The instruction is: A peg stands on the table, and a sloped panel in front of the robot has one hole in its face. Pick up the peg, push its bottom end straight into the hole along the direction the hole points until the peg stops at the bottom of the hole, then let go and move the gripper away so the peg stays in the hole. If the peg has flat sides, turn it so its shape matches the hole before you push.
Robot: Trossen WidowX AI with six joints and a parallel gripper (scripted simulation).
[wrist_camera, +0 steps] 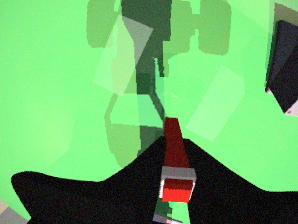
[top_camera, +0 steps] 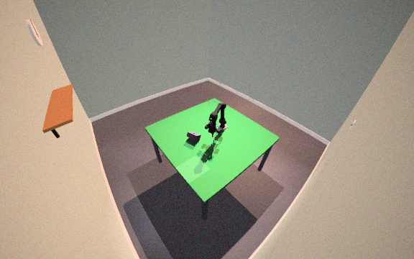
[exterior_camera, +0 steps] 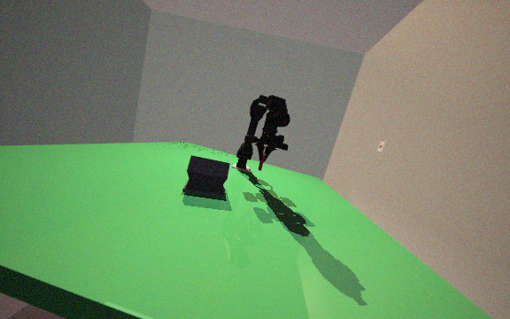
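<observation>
Now: gripper tip 200 mm to the left of the sloped panel, 110 mm short of it and 60 mm above it. Also, from my gripper tip: red square-sided peg (20 mm above).
</observation>
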